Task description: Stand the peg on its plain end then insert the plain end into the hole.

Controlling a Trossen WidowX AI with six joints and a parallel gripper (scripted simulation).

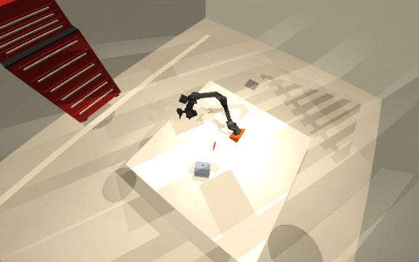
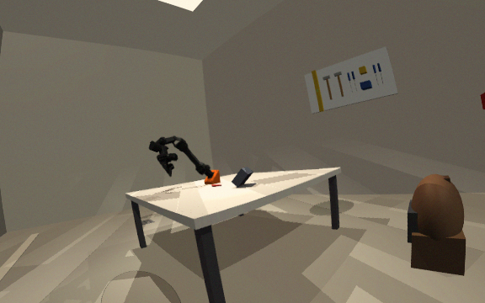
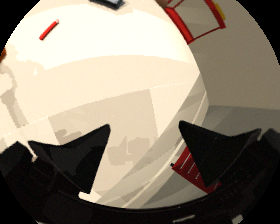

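My gripper tip is 50 mm short of the red peg, 360 mm to the right of it and 140 mm above it. Also, from my gripper tip: grey sloped panel 280 mm ahead, 380 mm to the left, 80 mm below.
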